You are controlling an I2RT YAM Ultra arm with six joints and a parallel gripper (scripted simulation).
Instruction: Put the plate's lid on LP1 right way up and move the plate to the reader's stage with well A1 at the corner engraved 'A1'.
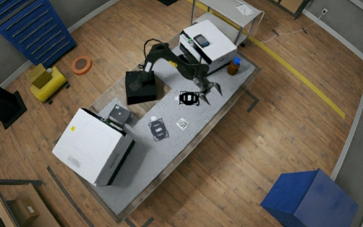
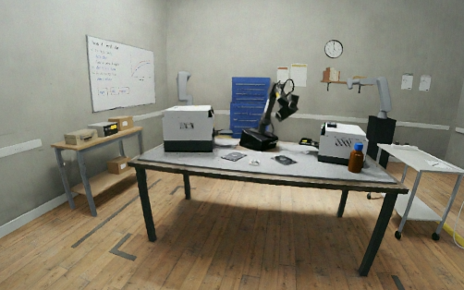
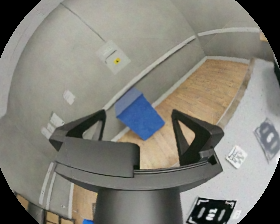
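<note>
Now: the dark lidded plate 47 cm behind my hand, 26 cm below it and 19 cm to the left of it. From my hand the other things lie so: brown capped bottle (50 cm to the left, 24 cm below, 13 cm behind).
</note>
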